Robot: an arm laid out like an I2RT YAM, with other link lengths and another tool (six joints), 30 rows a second.
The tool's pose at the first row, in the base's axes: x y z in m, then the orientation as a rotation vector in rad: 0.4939 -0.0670 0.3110 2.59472 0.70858 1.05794
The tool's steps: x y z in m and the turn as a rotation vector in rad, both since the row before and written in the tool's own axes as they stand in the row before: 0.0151 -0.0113 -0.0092 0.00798 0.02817 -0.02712; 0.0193 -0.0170 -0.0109 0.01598 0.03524 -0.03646; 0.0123 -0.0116 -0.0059 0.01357 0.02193 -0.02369; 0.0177 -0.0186 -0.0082 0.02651 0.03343 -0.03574; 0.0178 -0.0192 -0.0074 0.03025 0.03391 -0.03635; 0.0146 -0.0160 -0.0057 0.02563 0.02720 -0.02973; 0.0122 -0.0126 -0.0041 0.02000 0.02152 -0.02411; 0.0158 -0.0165 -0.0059 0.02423 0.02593 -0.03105; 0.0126 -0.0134 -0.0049 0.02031 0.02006 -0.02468; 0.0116 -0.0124 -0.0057 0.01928 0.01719 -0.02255; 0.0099 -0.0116 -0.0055 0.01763 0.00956 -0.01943
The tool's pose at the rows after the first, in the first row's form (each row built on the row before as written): 0.4929 -0.0490 0.3218 2.57421 0.75388 1.08779; 0.4902 -0.0239 0.3338 2.55033 0.81783 1.12330; 0.4880 -0.0074 0.3403 2.53676 0.86153 1.14436; 0.4834 0.0178 0.3486 2.51940 0.93235 1.17532; 0.4777 0.0433 0.3562 2.50224 1.00722 1.20560; 0.4719 0.0641 0.3621 2.48744 1.06924 1.22904; 0.4671 0.0808 0.3669 2.47397 1.11881 1.24721; 0.4595 0.1022 0.3734 2.45480 1.18090 1.26815; 0.4523 0.1191 0.3786 2.43943 1.23110 1.28341; 0.4442 0.1341 0.3841 2.42545 1.27739 1.29530; 0.4357 0.1471 0.3887 2.41527 1.31696 1.29775
